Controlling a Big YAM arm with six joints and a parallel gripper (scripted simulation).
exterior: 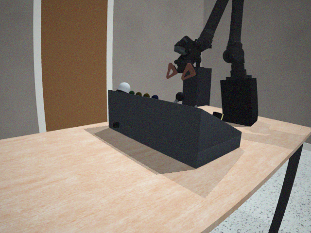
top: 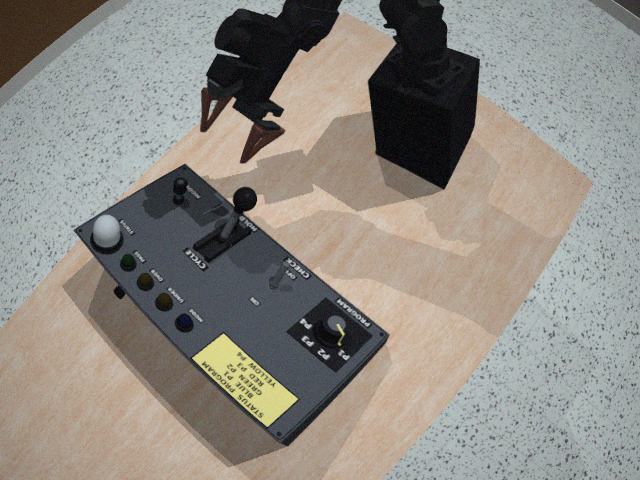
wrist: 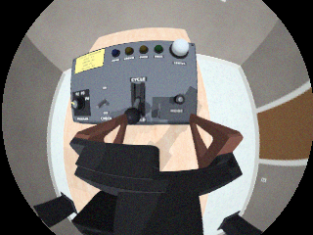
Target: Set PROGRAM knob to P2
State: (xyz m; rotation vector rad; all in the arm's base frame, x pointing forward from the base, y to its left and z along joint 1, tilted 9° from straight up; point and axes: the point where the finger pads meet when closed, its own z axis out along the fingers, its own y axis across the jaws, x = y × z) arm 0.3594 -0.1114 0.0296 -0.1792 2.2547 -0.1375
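My gripper is now 10 cm above the ball-topped lever, 7 cm to the right of it and 5 cm short of it. The rest, counted from my hand: small knob (11 cm below, 9 cm ahead, 5 cm to the right); check toggle (19 cm to the left, 12 cm below, 6 cm ahead); dark grey console (14 cm to the left, 14 cm below, 10 cm ahead).
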